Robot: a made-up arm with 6 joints. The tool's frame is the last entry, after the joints. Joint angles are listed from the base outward.
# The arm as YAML. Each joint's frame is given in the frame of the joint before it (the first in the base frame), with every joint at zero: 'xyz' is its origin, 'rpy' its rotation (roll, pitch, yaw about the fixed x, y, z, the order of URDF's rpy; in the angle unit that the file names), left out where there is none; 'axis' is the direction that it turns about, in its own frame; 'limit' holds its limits. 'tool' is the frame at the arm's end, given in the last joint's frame.
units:
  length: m
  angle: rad
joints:
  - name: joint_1
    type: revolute
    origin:
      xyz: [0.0, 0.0, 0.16]
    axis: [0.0, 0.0, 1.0]
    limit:
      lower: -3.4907
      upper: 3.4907
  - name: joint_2
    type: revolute
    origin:
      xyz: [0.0, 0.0, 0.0]
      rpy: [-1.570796, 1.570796, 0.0]
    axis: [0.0, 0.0, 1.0]
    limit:
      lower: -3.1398
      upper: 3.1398
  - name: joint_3
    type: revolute
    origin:
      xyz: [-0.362, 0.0, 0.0]
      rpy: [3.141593, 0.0, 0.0]
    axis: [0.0, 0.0, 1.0]
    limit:
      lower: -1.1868
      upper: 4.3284
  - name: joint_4
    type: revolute
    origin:
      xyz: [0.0, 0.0, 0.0]
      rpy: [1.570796, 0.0, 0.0]
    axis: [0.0, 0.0, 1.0]
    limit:
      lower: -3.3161
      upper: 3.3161
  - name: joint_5
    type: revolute
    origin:
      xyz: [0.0, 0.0, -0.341]
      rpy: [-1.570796, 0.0, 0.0]
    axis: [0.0, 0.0, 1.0]
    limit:
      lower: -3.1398
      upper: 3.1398
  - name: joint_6
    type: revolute
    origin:
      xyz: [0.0, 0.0, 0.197]
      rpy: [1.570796, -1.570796, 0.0]
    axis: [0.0, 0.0, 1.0]
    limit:
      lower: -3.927
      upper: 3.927
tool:
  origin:
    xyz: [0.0, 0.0, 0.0]
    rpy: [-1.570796, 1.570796, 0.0]
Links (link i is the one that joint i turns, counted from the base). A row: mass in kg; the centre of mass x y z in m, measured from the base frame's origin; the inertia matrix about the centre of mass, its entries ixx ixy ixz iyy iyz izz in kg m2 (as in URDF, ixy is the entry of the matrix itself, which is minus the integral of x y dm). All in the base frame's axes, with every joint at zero. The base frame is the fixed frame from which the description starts. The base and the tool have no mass.
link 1: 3.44; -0.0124 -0.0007 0.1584; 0.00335 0 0 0.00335 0 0.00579
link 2: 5.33; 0.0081 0.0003 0.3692; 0.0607 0 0 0.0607 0 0.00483
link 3: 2.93; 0.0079 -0.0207 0.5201; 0.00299 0 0 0.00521 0 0.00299
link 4: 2.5; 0.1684 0.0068 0.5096; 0.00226 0 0 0.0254 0 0.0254
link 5: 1.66; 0.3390 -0.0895 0.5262; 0.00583 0 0 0.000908 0 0.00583
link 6: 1.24; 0.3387 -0.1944 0.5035; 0.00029 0 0 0.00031 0 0.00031
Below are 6 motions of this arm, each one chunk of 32 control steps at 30 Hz.
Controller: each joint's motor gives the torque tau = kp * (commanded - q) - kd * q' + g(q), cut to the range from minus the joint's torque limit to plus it. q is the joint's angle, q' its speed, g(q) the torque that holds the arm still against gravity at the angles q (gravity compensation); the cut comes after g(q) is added. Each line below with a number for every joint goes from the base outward.
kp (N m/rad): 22 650 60 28 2 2.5
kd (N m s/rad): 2.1 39 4.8 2.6 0.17 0.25
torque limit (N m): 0.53 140 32 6 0.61 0.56
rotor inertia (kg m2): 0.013 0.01 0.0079 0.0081 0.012 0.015
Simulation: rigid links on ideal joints. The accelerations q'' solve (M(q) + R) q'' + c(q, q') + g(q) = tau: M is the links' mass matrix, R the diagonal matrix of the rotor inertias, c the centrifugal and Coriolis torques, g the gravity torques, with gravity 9.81 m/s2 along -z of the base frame. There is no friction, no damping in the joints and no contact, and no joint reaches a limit. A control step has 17 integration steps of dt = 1/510 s. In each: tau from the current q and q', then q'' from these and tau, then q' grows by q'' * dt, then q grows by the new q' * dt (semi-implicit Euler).
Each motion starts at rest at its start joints. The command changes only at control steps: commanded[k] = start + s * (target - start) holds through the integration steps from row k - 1 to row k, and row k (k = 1, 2, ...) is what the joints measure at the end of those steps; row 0 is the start. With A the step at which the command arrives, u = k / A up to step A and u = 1 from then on. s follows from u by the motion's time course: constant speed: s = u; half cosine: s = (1 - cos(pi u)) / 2; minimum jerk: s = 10 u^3 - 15 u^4 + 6 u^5; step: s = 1 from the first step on.
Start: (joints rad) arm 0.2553 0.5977 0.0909 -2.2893 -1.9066 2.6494
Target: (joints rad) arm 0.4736 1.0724 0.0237 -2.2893 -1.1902 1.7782
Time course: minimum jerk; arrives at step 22
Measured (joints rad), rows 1 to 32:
1: 0.2553 0.5978 0.0910 -2.2893 -1.9066 2.6493
2: 0.2553 0.5984 0.0914 -2.2895 -1.9062 2.6488
3: 0.2554 0.6007 0.0927 -2.2902 -1.9049 2.6468
4: 0.2556 0.6058 0.0954 -2.2916 -1.9017 2.6419
5: 0.2560 0.6151 0.0995 -2.2938 -1.8950 2.6326
6: 0.2568 0.6293 0.1048 -2.2969 -1.8835 2.6172
7: 0.2579 0.6491 0.1103 -2.3005 -1.8657 2.5944
8: 0.2592 0.6743 0.1154 -2.3044 -1.8405 2.5631
9: 0.2608 0.7047 0.1190 -2.3081 -1.8071 2.5226
10: 0.2625 0.7394 0.1202 -2.3109 -1.7654 2.4732
11: 0.2643 0.7776 0.1186 -2.3126 -1.7156 2.4155
12: 0.2662 0.8180 0.1136 -2.3126 -1.6589 2.3507
13: 0.2682 0.8593 0.1050 -2.3108 -1.5967 2.2809
14: 0.2703 0.9001 0.0932 -2.3074 -1.5313 2.2081
15: 0.2726 0.9389 0.0785 -2.3024 -1.4650 2.1350
16: 0.2752 0.9745 0.0616 -2.2962 -1.4005 2.0640
17: 0.2782 1.0056 0.0436 -2.2894 -1.3403 1.9976
18: 0.2818 1.0315 0.0257 -2.2825 -1.2866 1.9379
19: 0.2861 1.0515 0.0090 -2.2761 -1.2413 1.8867
20: 0.2912 1.0656 -0.0052 -2.2706 -1.2055 1.8450
21: 0.2972 1.0742 -0.0158 -2.2665 -1.1798 1.8133
22: 0.3040 1.0782 -0.0221 -2.2641 -1.1636 1.7910
23: 0.3116 1.0791 -0.0236 -2.2635 -1.1558 1.7769
24: 0.3199 1.0782 -0.0205 -2.2649 -1.1545 1.7691
25: 0.3289 1.0767 -0.0137 -2.2678 -1.1577 1.7658
26: 0.3382 1.0751 -0.0046 -2.2719 -1.1638 1.7657
27: 0.3480 1.0738 0.0054 -2.2766 -1.1712 1.7674
28: 0.3580 1.0727 0.0151 -2.2814 -1.1786 1.7700
29: 0.3683 1.0719 0.0235 -2.2857 -1.1852 1.7728
30: 0.3788 1.0714 0.0300 -2.2893 -1.1905 1.7753
31: 0.3895 1.0711 0.0345 -2.2920 -1.1943 1.7774
32: 0.4005 1.0710 0.0369 -2.2938 -1.1966 1.7789

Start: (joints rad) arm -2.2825 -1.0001 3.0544 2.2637 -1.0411 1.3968
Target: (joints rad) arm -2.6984 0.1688 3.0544 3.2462 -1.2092 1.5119
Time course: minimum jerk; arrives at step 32
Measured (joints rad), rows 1 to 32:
1: -2.2825 -1.0000 3.0545 2.2637 -1.0411 1.3968
2: -2.2825 -0.9995 3.0549 2.2639 -1.0412 1.3970
3: -2.2825 -0.9976 3.0562 2.2647 -1.0414 1.3974
4: -2.2825 -0.9930 3.0590 2.2666 -1.0420 1.3983
5: -2.2825 -0.9846 3.0635 2.2704 -1.0431 1.3996
6: -2.2828 -0.9712 3.0694 2.2768 -1.0448 1.4013
7: -2.2833 -0.9520 3.0764 2.2867 -1.0473 1.4033
8: -2.2842 -0.9263 3.0834 2.3010 -1.0505 1.4055
9: -2.2853 -0.8940 3.0897 2.3203 -1.0546 1.4080
10: -2.2869 -0.8550 3.0943 2.3453 -1.0597 1.4109
11: -2.2888 -0.8096 3.0966 2.3760 -1.0658 1.4145
12: -2.2910 -0.7584 3.0960 2.4127 -1.0729 1.4192
13: -2.2934 -0.7020 3.0926 2.4551 -1.0810 1.4250
14: -2.2961 -0.6411 3.0864 2.5030 -1.0900 1.4323
15: -2.2989 -0.5767 3.0779 2.5558 -1.0998 1.4409
16: -2.3018 -0.5097 3.0676 2.6128 -1.1102 1.4509
17: -2.3045 -0.4411 3.0561 2.6731 -1.1211 1.4618
18: -2.3071 -0.3719 3.0441 2.7356 -1.1320 1.4732
19: -2.3095 -0.3033 3.0321 2.7991 -1.1428 1.4846
20: -2.3118 -0.2362 3.0205 2.8623 -1.1530 1.4953
21: -2.3143 -0.1717 3.0097 2.9240 -1.1625 1.5049
22: -2.3172 -0.1108 2.9999 2.9831 -1.1710 1.5129
23: -2.3212 -0.0544 2.9915 3.0383 -1.1783 1.5190
24: -2.3270 -0.0034 2.9844 3.0889 -1.1844 1.5232
25: -2.3355 0.0417 2.9790 3.1340 -1.1893 1.5257
26: -2.3478 0.0802 2.9753 3.1730 -1.1930 1.5265
27: -2.3650 0.1119 2.9734 3.2057 -1.1957 1.5262
28: -2.3879 0.1368 2.9734 3.2317 -1.1977 1.5250
29: -2.4167 0.1550 2.9754 3.2513 -1.1990 1.5233
30: -2.4515 0.1669 2.9794 3.2646 -1.2001 1.5216
31: -2.4917 0.1735 2.9855 3.2723 -1.2009 1.5200
32: -2.5363 0.1759 2.9936 3.2750 -1.2019 1.5187

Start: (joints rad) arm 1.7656 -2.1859 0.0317 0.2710 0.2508 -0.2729
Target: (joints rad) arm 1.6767 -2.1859 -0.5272 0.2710 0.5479 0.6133
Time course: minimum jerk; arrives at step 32
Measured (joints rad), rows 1 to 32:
1: 1.7656 -2.1859 0.0317 0.2710 0.2508 -0.2729
2: 1.7656 -2.1859 0.0315 0.2711 0.2509 -0.2727
3: 1.7656 -2.1860 0.0310 0.2715 0.2511 -0.2720
4: 1.7655 -2.1861 0.0298 0.2721 0.2517 -0.2702
5: 1.7654 -2.1863 0.0273 0.2731 0.2529 -0.2666
6: 1.7651 -2.1866 0.0232 0.2744 0.2550 -0.2605
7: 1.7646 -2.1869 0.0169 0.2760 0.2583 -0.2509
8: 1.7639 -2.1873 0.0080 0.2777 0.2630 -0.2373
9: 1.7629 -2.1876 -0.0038 0.2794 0.2692 -0.2192
10: 1.7615 -2.1878 -0.0189 0.2809 0.2773 -0.1961
11: 1.7598 -2.1879 -0.0373 0.2821 0.2871 -0.1680
12: 1.7575 -2.1879 -0.0590 0.2829 0.2988 -0.1350
13: 1.7548 -2.1878 -0.0840 0.2833 0.3122 -0.0973
14: 1.7516 -2.1876 -0.1119 0.2831 0.3272 -0.0553
15: 1.7478 -2.1872 -0.1423 0.2824 0.3436 -0.0097
16: 1.7435 -2.1868 -0.1748 0.2812 0.3611 0.0389
17: 1.7387 -2.1863 -0.2088 0.2796 0.3793 0.0895
18: 1.7335 -2.1858 -0.2437 0.2777 0.3980 0.1414
19: 1.7279 -2.1854 -0.2788 0.2755 0.4167 0.1936
20: 1.7219 -2.1850 -0.3135 0.2732 0.4350 0.2454
21: 1.7158 -2.1847 -0.3472 0.2708 0.4527 0.2957
22: 1.7095 -2.1845 -0.3792 0.2685 0.4694 0.3440
23: 1.7033 -2.1844 -0.4091 0.2663 0.4849 0.3895
24: 1.6973 -2.1843 -0.4364 0.2643 0.4988 0.4316
25: 1.6915 -2.1843 -0.4607 0.2626 0.5111 0.4697
26: 1.6862 -2.1844 -0.4817 0.2611 0.5217 0.5035
27: 1.6814 -2.1845 -0.4994 0.2600 0.5306 0.5326
28: 1.6771 -2.1846 -0.5135 0.2593 0.5377 0.5570
29: 1.6735 -2.1847 -0.5242 0.2589 0.5431 0.5766
30: 1.6706 -2.1848 -0.5317 0.2589 0.5469 0.5915
31: 1.6683 -2.1850 -0.5361 0.2593 0.5493 0.6022
32: 1.6667 -2.1851 -0.5381 0.2602 0.5505 0.6091

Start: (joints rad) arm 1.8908 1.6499 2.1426 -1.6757 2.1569 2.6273
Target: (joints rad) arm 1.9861 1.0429 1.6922 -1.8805 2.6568 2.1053
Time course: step
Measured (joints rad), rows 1 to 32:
1: 1.8873 1.5801 1.9887 -1.7128 2.1757 2.5998
2: 1.8835 1.4304 1.6971 -1.7520 2.2423 2.5069
3: 1.8808 1.2691 1.4248 -1.7791 2.3486 2.3789
4: 1.8792 1.1637 1.3070 -1.8009 2.4474 2.2670
5: 1.8791 1.1105 1.3300 -1.8149 2.5234 2.1843
6: 1.8796 1.0836 1.4276 -1.8265 2.5858 2.1234
7: 1.8797 1.0625 1.5372 -1.8412 2.6409 2.0801
8: 1.8794 1.0433 1.6375 -1.8577 2.6862 2.0546
9: 1.8791 1.0266 1.7214 -1.8743 2.7186 2.0456
10: 1.8791 1.0139 1.7866 -1.8894 2.7373 2.0499
11: 1.8797 1.0058 1.8319 -1.9019 2.7435 2.0631
12: 1.8813 1.0022 1.8577 -1.9110 2.7399 2.0807
13: 1.8840 1.0027 1.8654 -1.9161 2.7298 2.0987
14: 1.8877 1.0064 1.8578 -1.9172 2.7162 2.1140
15: 1.8923 1.0125 1.8380 -1.9145 2.7018 2.1246
16: 1.8975 1.0199 1.8100 -1.9091 2.6882 2.1299
17: 1.9032 1.0279 1.7775 -1.9018 2.6766 2.1301
18: 1.9090 1.0357 1.7439 -1.8938 2.6671 2.1263
19: 1.9149 1.0427 1.7123 -1.8859 2.6597 2.1199
20: 1.9208 1.0484 1.6846 -1.8789 2.6542 2.1125
21: 1.9267 1.0527 1.6626 -1.8732 2.6502 2.1053
22: 1.9326 1.0553 1.6469 -1.8691 2.6474 2.0992
23: 1.9384 1.0565 1.6378 -1.8665 2.6458 2.0947
24: 1.9443 1.0563 1.6347 -1.8653 2.6451 2.0920
25: 1.9502 1.0551 1.6370 -1.8654 2.6454 2.0909
26: 1.9562 1.0531 1.6433 -1.8667 2.6464 2.0911
27: 1.9622 1.0507 1.6525 -1.8688 2.6480 2.0925
28: 1.9682 1.0481 1.6632 -1.8714 2.6501 2.0946
29: 1.9743 1.0455 1.6744 -1.8743 2.6524 2.0971
30: 1.9803 1.0432 1.6849 -1.8773 2.6547 2.0998
31: 1.9862 1.0413 1.6941 -1.8800 2.6569 2.1025
32: 1.9921 1.0398 1.7015 -1.8824 2.6587 2.1049

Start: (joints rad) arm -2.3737 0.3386 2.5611 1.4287 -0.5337 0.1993
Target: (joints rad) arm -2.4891 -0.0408 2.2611 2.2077 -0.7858 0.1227
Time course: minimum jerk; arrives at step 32
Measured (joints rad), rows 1 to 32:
1: -2.3737 0.3386 2.5611 1.4287 -0.5337 0.1993
2: -2.3736 0.3384 2.5608 1.4291 -0.5338 0.1993
3: -2.3732 0.3377 2.5599 1.4302 -0.5340 0.1991
4: -2.3725 0.3362 2.5580 1.4326 -0.5345 0.1987
5: -2.3714 0.3335 2.5546 1.4371 -0.5355 0.1980
6: -2.3701 0.3291 2.5496 1.4441 -0.5371 0.1969
7: -2.3687 0.3229 2.5429 1.4542 -0.5397 0.1953
8: -2.3675 0.3146 2.5345 1.4678 -0.5432 0.1932
9: -2.3666 0.3042 2.5246 1.4854 -0.5480 0.1906
10: -2.3660 0.2916 2.5133 1.5072 -0.5540 0.1876
11: -2.3657 0.2769 2.5010 1.5333 -0.5616 0.1843
12: -2.3659 0.2603 2.4878 1.5634 -0.5707 0.1808
13: -2.3667 0.2418 2.4741 1.5970 -0.5813 0.1772
14: -2.3684 0.2219 2.4599 1.6339 -0.5932 0.1737
15: -2.3712 0.2008 2.4455 1.6733 -0.6064 0.1702
16: -2.3752 0.1788 2.4310 1.7148 -0.6205 0.1668
17: -2.3808 0.1563 2.4165 1.7576 -0.6353 0.1636
18: -2.3879 0.1336 2.4023 1.8012 -0.6505 0.1605
19: -2.3969 0.1111 2.3885 1.8448 -0.6659 0.1576
20: -2.4077 0.0892 2.3750 1.8879 -0.6811 0.1547
21: -2.4197 0.0682 2.3622 1.9303 -0.6960 0.1521
22: -2.4325 0.0485 2.3500 1.9715 -0.7105 0.1495
23: -2.4456 0.0303 2.3386 2.0107 -0.7244 0.1472
24: -2.4586 0.0140 2.3279 2.0471 -0.7376 0.1451
25: -2.4711 -0.0004 2.3182 2.0802 -0.7499 0.1431
26: -2.4830 -0.0126 2.3093 2.1093 -0.7611 0.1412
27: -2.4944 -0.0225 2.3014 2.1341 -0.7707 0.1394
28: -2.5053 -0.0303 2.2944 2.1545 -0.7787 0.1376
29: -2.5157 -0.0359 2.2884 2.1707 -0.7849 0.1358
30: -2.5256 -0.0397 2.2834 2.1832 -0.7893 0.1341
31: -2.5349 -0.0417 2.2791 2.1923 -0.7921 0.1325
32: -2.5434 -0.0425 2.2754 2.1988 -0.7935 0.1310

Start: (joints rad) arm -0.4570 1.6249 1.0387 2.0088 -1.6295 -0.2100
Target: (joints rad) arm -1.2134 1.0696 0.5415 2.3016 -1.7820 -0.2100
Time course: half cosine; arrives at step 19
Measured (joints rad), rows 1 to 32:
1: -0.4571 1.6239 1.0368 2.0092 -1.6296 -0.2100
2: -0.4574 1.6200 1.0297 2.0113 -1.6300 -0.2102
3: -0.4582 1.6113 1.0151 2.0161 -1.6314 -0.2109
4: -0.4595 1.5969 0.9931 2.0243 -1.6342 -0.2126
5: -0.4613 1.5764 0.9647 2.0359 -1.6391 -0.2152
6: -0.4636 1.5498 0.9318 2.0507 -1.6461 -0.2185
7: -0.4664 1.5174 0.8962 2.0683 -1.6553 -0.2222
8: -0.4696 1.4799 0.8597 2.0879 -1.6664 -0.2256
9: -0.4731 1.4381 0.8239 2.1089 -1.6790 -0.2283
10: -0.4769 1.3932 0.7901 2.1305 -1.6924 -0.2297
11: -0.4810 1.3464 0.7590 2.1521 -1.7060 -0.2295
12: -0.4852 1.2991 0.7312 2.1730 -1.7192 -0.2276
13: -0.4897 1.2527 0.7068 2.1927 -1.7314 -0.2241
14: -0.4942 1.2087 0.6859 2.2107 -1.7422 -0.2193
15: -0.4990 1.1684 0.6683 2.2268 -1.7512 -0.2136
16: -0.5038 1.1330 0.6538 2.2407 -1.7584 -0.2075
17: -0.5087 1.1036 0.6423 2.2523 -1.7637 -0.2014
18: -0.5137 1.0812 0.6338 2.2614 -1.7672 -0.1957
19: -0.5186 1.0662 0.6285 2.2680 -1.7690 -0.1909
20: -0.5235 1.0584 0.6248 2.2721 -1.7696 -0.1872
21: -0.5286 1.0558 0.6199 2.2749 -1.7693 -0.1848
22: -0.5338 1.0563 0.6120 2.2776 -1.7689 -0.1841
23: -0.5393 1.0587 0.6007 2.2810 -1.7690 -0.1852
24: -0.5452 1.0618 0.5870 2.2853 -1.7700 -0.1879
25: -0.5513 1.0652 0.5722 2.2902 -1.7720 -0.1920
26: -0.5578 1.0683 0.5577 2.2953 -1.7749 -0.1969
27: -0.5645 1.0708 0.5446 2.3002 -1.7785 -0.2022
28: -0.5714 1.0727 0.5340 2.3044 -1.7823 -0.2073
29: -0.5785 1.0740 0.5262 2.3077 -1.7859 -0.2117
30: -0.5857 1.0745 0.5214 2.3100 -1.7888 -0.2152
31: -0.5930 1.0745 0.5194 2.3112 -1.7909 -0.2175
32: -0.6006 1.0741 0.5198 2.3115 -1.7919 -0.2186

